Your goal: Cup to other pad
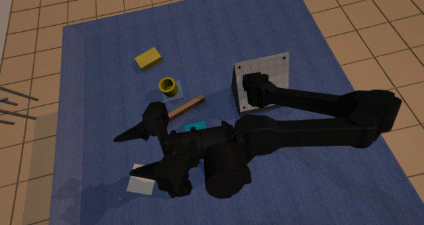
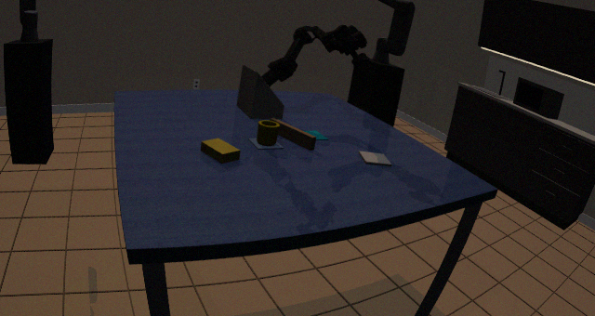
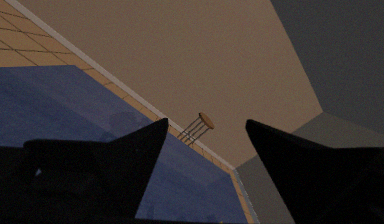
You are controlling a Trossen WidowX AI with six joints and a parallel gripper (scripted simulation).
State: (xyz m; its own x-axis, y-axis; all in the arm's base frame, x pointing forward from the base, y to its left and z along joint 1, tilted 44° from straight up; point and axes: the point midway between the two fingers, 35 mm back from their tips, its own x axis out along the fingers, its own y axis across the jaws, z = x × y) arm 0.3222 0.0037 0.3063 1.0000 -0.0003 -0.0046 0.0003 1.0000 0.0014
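Now: gripper tip 33 cm above the yellow cup, 30 cm to the left of it and 2 cm past it. From my gripper tip the other things lie so: teal patch 38 cm below, 10 cm behind, 9 cm to the right; then light grey square 36 cm below, 13 cm ahead, 5 cm to the left; then long wooden bar 36 cm below, 19 cm to the right, 6 cm behind.
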